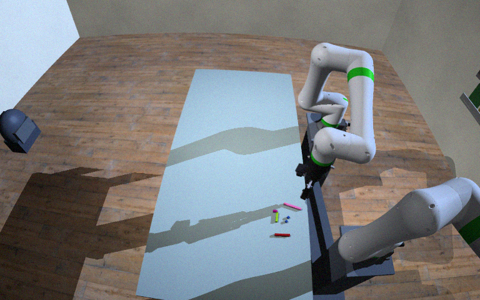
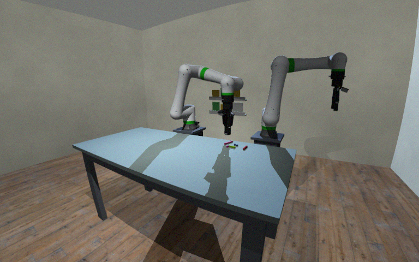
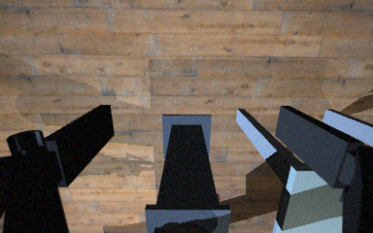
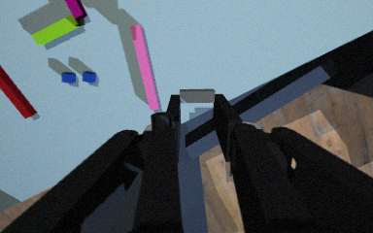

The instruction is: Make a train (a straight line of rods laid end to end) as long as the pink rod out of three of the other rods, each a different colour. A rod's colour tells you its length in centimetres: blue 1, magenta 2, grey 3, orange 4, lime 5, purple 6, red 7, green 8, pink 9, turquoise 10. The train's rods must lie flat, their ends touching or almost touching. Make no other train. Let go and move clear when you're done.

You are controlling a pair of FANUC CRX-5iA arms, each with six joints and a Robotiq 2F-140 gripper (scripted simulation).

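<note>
Right now the pink rod is 80 mm below my right hand, 50 mm ahead of it and 30 mm to the left of it. Round my right hand: grey rod 30 mm below, 10 mm to the right, 10 mm ahead; then magenta rod 140 mm ahead, 80 mm below, 50 mm to the left; then lime rod 140 mm ahead, 80 mm to the left, 80 mm below.
</note>
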